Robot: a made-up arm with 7 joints.
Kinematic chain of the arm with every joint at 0, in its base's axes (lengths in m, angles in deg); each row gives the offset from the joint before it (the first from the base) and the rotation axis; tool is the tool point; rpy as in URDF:
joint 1: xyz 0 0 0.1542 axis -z
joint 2: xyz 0 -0.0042 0.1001 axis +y
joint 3: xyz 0 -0.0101 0.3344 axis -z
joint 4: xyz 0 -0.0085 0.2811 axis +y
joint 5: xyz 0 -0.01 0.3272 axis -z
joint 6: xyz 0 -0.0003 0.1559 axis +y
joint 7: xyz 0 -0.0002 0.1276 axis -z
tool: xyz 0 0 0 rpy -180 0 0
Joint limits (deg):
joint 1: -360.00..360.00
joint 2: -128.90..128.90
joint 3: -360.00..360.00
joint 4: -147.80..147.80
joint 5: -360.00..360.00
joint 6: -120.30..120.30
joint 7: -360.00..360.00
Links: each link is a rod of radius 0.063 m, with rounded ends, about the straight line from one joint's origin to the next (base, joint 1, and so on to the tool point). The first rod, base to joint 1, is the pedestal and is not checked.
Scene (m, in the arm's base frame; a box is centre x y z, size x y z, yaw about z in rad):
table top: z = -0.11
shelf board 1: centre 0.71 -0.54 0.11 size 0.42 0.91 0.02 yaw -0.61
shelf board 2: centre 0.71 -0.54 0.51 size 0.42 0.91 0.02 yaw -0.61
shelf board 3: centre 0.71 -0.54 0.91 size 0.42 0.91 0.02 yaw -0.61
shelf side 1: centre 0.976 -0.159 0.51 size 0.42 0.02 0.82 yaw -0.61
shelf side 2: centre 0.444 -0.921 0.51 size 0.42 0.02 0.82 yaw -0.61
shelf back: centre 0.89 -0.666 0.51 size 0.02 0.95 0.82 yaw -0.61
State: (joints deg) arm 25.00 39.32 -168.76 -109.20 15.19 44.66 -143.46
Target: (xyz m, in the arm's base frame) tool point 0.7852 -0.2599 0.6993
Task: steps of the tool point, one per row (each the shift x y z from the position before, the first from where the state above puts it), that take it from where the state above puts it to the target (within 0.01 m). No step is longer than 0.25 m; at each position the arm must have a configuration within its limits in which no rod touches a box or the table.
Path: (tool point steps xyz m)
1: -0.0985 0.0684 0.0002
2: -0.1065 0.0749 -0.0002
3: 0.0915 0.0594 0.1891
4: 0.0040 0.1029 0.2223
5: 0.0857 -0.0535 0.0123
6: 0.0805 -0.0568 -0.0003
7: 0.0739 -0.0575 -0.0120

